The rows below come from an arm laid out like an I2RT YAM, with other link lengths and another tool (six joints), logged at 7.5 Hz.
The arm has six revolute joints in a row. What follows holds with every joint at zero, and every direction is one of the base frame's. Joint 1 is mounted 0.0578 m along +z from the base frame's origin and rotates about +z. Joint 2 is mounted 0.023 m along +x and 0.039 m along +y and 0.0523 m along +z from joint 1 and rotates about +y. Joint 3 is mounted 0.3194 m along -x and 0.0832 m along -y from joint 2 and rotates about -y. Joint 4 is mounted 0.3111 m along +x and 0.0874 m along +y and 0.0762 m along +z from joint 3 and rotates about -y. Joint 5 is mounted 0.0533 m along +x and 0.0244 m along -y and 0.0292 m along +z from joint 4 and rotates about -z. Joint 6 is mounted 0.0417 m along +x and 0.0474 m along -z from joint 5 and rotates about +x. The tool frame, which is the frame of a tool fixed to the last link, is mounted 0.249 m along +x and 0.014 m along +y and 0.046 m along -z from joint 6; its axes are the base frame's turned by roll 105.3, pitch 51.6 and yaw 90 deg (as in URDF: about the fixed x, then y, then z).
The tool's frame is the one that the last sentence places.
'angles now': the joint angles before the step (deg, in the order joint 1, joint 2, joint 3, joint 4, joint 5, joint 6). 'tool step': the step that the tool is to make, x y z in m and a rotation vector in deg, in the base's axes. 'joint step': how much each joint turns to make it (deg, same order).
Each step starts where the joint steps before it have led.
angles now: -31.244, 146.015, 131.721, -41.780, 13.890, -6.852
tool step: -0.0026, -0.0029, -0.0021, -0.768, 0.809, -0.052
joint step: 0.110, 0.290, 0.055, 0.059, 0.984, -0.479
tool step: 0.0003, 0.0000, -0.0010, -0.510, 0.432, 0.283
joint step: 0.237, 0.161, 0.015, 0.148, 0.523, -0.419
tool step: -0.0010, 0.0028, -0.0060, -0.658, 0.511, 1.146
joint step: 0.304, -0.952, -2.969, 2.236, 0.217, -1.204
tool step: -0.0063, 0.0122, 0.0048, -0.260, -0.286, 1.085
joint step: 0.509, -4.180, -6.858, 3.201, -0.258, -0.541
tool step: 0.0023, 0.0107, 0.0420, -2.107, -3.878, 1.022
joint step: 0.742, -7.478, -7.484, 4.465, -0.241, -0.176
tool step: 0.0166, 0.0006, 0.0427, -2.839, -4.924, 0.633
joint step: 0.724, -3.934, -2.024, 3.772, 0.133, 0.002
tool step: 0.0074, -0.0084, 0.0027, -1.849, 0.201, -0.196
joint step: 0.366, 1.650, 2.369, 0.221, 1.613, -0.857
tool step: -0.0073, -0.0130, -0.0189, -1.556, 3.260, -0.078
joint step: -0.287, 2.462, 1.162, -0.118, 1.922, -2.318
